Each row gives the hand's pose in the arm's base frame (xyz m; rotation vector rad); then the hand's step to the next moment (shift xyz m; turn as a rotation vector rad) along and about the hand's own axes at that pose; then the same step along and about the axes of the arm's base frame.
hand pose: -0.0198 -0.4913 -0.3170 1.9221 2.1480 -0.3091
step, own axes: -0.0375 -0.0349 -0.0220 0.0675 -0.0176 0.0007
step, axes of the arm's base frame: -0.0316 -0.0323 0.0326 -0.0245 0.0614 -0.0221
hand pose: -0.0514 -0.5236 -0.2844 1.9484 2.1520 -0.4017
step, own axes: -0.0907 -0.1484 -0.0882 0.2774 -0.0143 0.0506
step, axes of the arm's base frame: -0.1358 -0.0683 0.1221 -0.0443 0.2415 -0.1394
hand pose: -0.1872 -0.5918 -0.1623 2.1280 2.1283 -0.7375
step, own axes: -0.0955 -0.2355 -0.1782 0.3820 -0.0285 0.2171
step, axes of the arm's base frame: -0.1661 -0.0124 0.2619 -0.1132 0.2806 -0.3199
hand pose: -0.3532 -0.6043 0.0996 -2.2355 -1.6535 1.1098
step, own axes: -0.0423 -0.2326 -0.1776 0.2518 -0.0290 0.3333
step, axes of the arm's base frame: -0.0710 0.1047 0.2673 -0.2026 0.1323 -0.3417
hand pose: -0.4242 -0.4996 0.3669 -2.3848 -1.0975 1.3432
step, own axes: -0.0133 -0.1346 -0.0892 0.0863 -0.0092 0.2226
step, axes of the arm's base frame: -0.0012 0.1022 0.1257 -0.1559 0.0252 -0.1793
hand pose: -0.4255 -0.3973 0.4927 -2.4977 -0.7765 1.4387
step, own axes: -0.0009 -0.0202 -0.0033 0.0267 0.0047 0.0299
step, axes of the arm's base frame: -0.0048 0.0172 0.0101 -0.0127 0.0060 -0.0378
